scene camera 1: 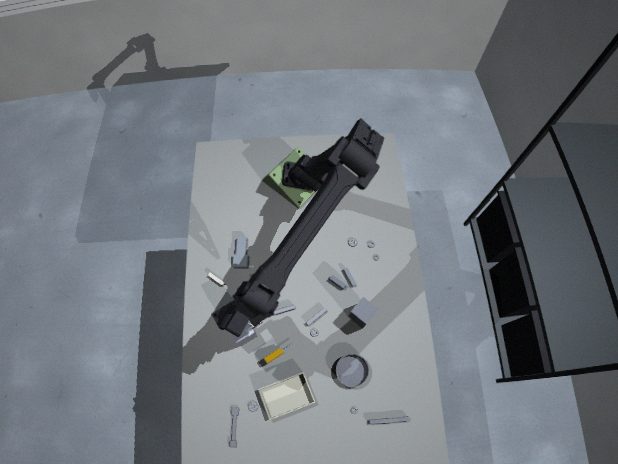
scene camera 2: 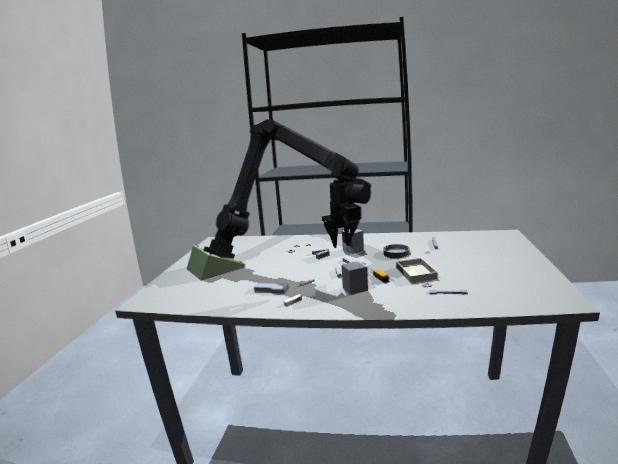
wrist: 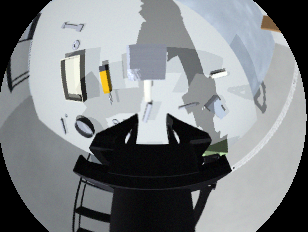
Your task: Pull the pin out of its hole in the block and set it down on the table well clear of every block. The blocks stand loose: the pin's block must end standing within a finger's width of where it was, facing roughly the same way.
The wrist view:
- gripper: 152, 117
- grey block: 144, 61
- shallow cream tray: 72, 69
